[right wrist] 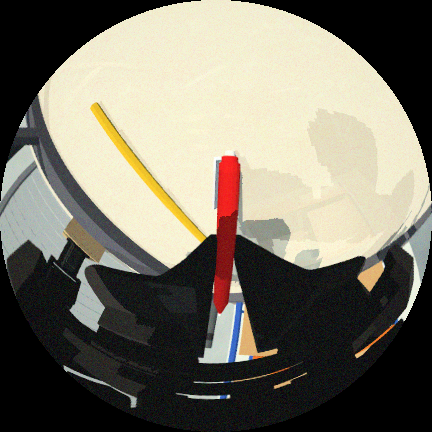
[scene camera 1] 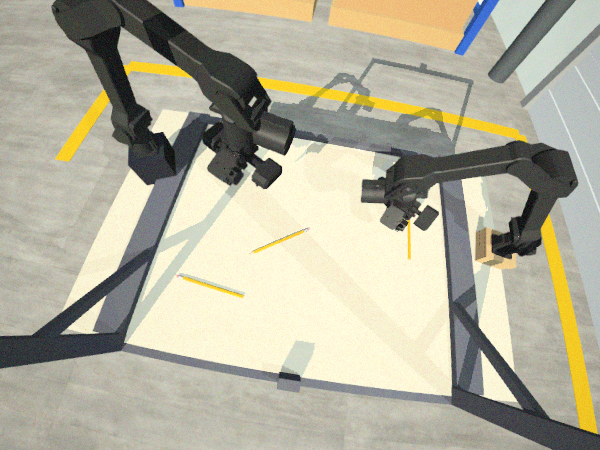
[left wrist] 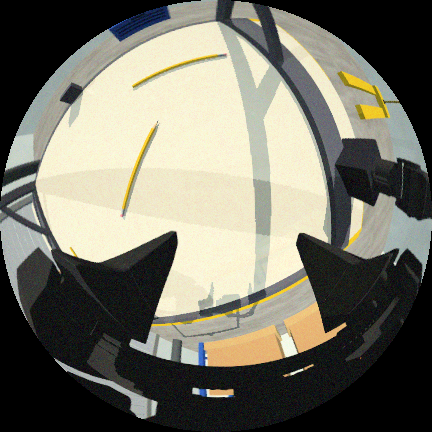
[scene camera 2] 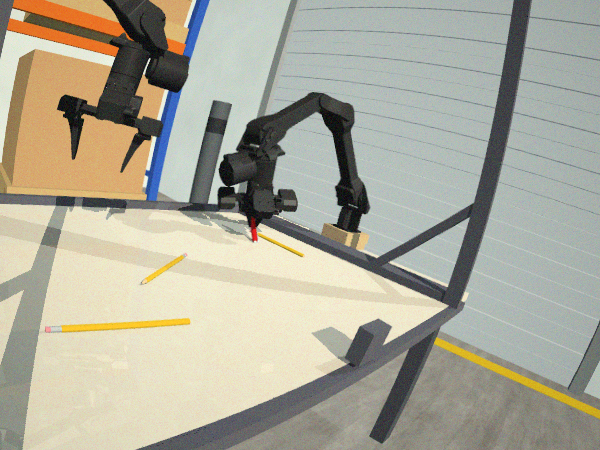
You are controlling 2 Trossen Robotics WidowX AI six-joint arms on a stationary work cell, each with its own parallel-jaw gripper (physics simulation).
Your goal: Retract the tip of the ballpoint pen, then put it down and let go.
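Places are measured from the left arm's base along level axes (x back, y right, z up), in millimetres.
Pixels of known places: left gripper, between the fingertips: (scene camera 1: pixel 244 174) (left wrist: pixel 240 238) (scene camera 2: pixel 97 165); right gripper, between the fingertips: (right wrist: pixel 224 240) (scene camera 2: pixel 252 226); left arm's base, origin of its link: (scene camera 1: pixel 146 147) (left wrist: pixel 376 172); right arm's base, origin of its link: (right wrist: pixel 76 246) (scene camera 1: pixel 501 246) (scene camera 2: pixel 347 229).
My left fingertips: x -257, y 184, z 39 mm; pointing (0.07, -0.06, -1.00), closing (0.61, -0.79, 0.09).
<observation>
For each thing: its middle in the pictures, then the offset to it from my left fingertips.
- red ballpoint pen, middle of its body: (right wrist: pixel 222 255) (scene camera 2: pixel 253 222) dy +142, dx -443, dz -108 mm
- yellow pencil, middle of its body: (right wrist: pixel 152 183) (scene camera 2: pixel 275 242) (scene camera 1: pixel 409 230) dy +209, dx -450, dz -142 mm
- third pencil, middle of its body: (scene camera 2: pixel 121 325) (left wrist: pixel 178 64) (scene camera 1: pixel 209 286) dy +223, dx +154, dz -142 mm
- dark block, middle of its body: (scene camera 2: pixel 368 342) (scene camera 1: pixel 288 381) dy +490, dx +8, dz -114 mm
A red ballpoint pen (scene camera 2: pixel 254 234) (right wrist: pixel 229 185) is held by my right gripper (scene camera 2: pixel 253 223) (right wrist: pixel 224 240), which is shut on it. The pen stands roughly upright, its white button end down close to the table; I cannot tell whether it touches. The grey clip shows beside the red barrel in the right wrist view. The tapered end points up between the fingers, and whether the writing tip is out cannot be told. The pen does not show in scene camera 1. My left gripper (scene camera 2: pixel 98 165) (left wrist: pixel 240 238) is open and empty, high above the table's far side.
A yellow pencil (scene camera 1: pixel 409 240) (scene camera 2: pixel 281 245) (right wrist: pixel 145 175) lies close to the pen. Another pencil (scene camera 1: pixel 280 241) (scene camera 2: pixel 164 269) (left wrist: pixel 139 167) lies mid-table, and a third pencil (scene camera 1: pixel 212 286) (scene camera 2: pixel 120 325) (left wrist: pixel 180 64) lies farther left. A dark block (scene camera 1: pixel 289 381) (scene camera 2: pixel 369 342) sits at the table edge.
</observation>
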